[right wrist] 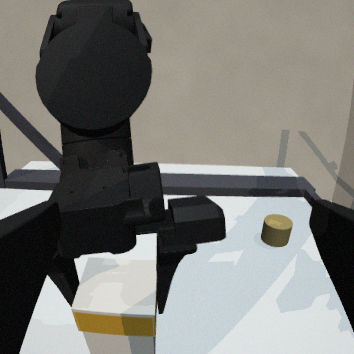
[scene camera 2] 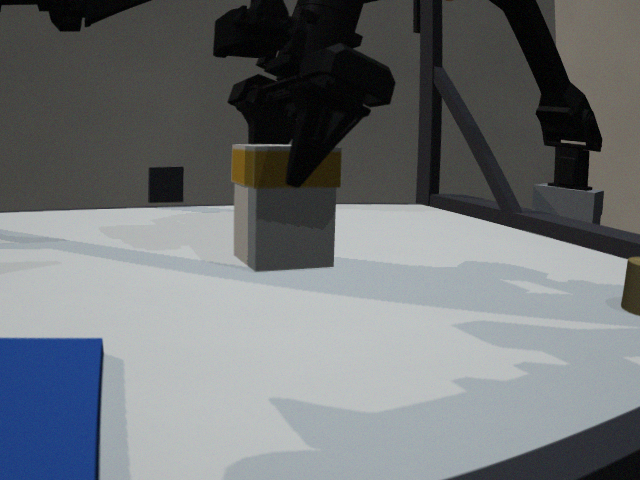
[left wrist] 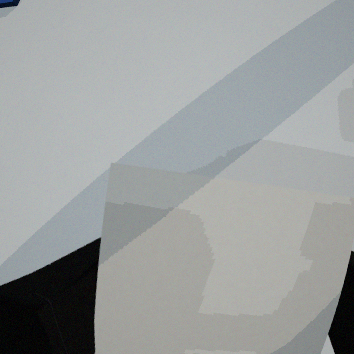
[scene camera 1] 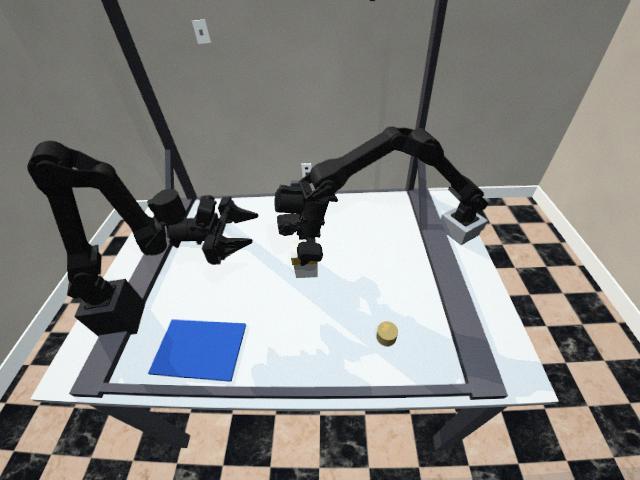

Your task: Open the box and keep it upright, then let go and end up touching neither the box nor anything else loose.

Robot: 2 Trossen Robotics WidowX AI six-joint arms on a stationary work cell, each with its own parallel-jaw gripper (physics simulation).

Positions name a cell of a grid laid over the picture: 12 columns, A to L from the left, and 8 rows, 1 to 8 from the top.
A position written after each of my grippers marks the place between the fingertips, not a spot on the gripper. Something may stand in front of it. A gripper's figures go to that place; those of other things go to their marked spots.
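My right gripper (right wrist: G5) is 10 cm from the lens. As for my left gripper (right wrist: E8), I find it 28 cm from the lens.
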